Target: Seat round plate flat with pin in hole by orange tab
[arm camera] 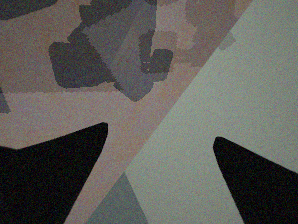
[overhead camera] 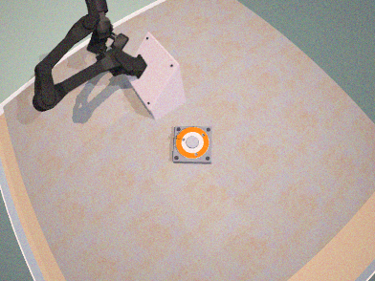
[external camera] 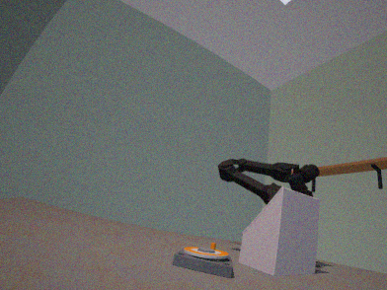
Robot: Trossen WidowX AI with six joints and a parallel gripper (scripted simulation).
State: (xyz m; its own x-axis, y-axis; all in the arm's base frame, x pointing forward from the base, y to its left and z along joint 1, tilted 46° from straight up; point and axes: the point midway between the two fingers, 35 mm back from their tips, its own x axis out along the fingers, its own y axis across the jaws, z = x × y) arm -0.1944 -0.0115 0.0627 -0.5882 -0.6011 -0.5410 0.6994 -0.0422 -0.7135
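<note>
Now: the round plate 490 mm ahead of my gripper tip, 120 mm below it and 60 mm to the left of it. Round my gripper tip: square grey base (510 mm ahead, 140 mm below, 80 mm to the left).
</note>
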